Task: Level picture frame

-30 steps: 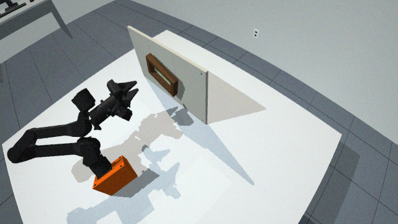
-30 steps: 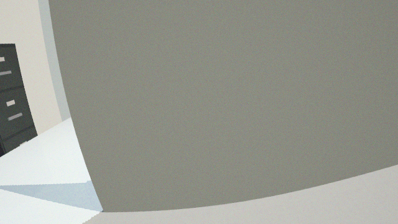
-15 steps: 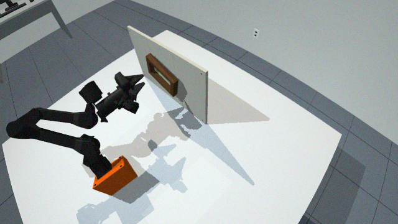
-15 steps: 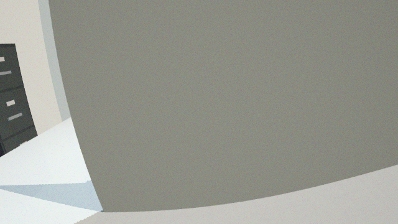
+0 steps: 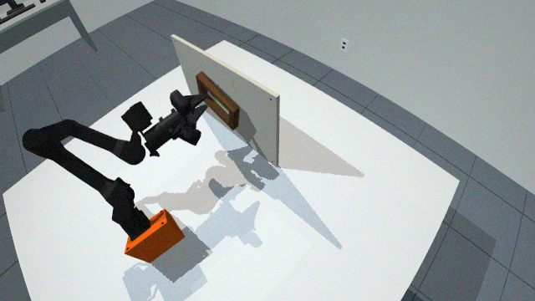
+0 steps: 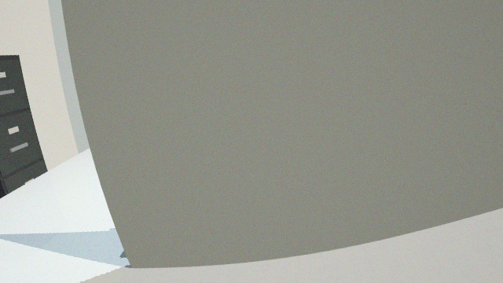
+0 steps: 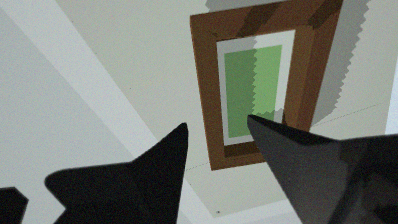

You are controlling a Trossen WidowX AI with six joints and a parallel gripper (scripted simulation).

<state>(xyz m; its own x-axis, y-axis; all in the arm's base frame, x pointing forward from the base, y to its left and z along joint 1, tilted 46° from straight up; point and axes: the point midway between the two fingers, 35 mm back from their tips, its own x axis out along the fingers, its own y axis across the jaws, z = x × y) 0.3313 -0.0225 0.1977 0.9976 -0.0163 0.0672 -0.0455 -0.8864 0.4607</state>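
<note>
Right now my gripper tip is 50 mm short of the brown wooden picture frame, 20 mm to the right of it and 50 mm above it. From my gripper tip the other things lie so: cream wall board (60 mm ahead, 20 mm to the left, 60 mm below).
</note>
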